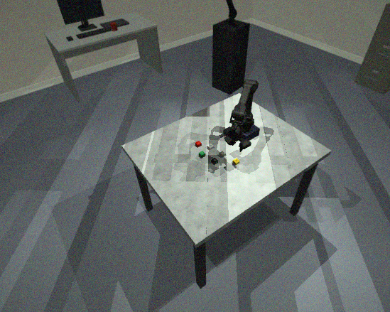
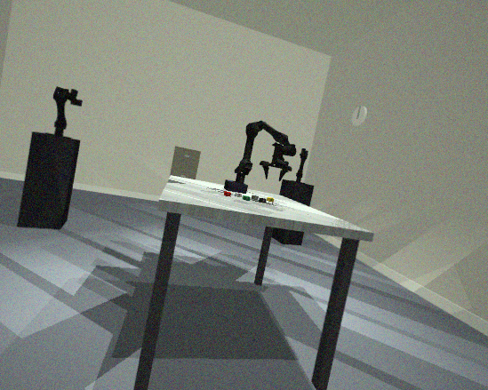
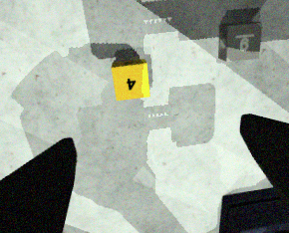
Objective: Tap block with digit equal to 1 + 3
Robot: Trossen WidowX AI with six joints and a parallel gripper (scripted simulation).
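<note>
Now: the yellow block 12 cm below my gripper tip and 1 cm to the left of it. Round my gripper tip: black block (12 cm below, 9 cm to the right, 9 cm ahead); white block (20 cm to the right, 12 cm below); grey block (12 cm below, 10 cm to the right).
</note>
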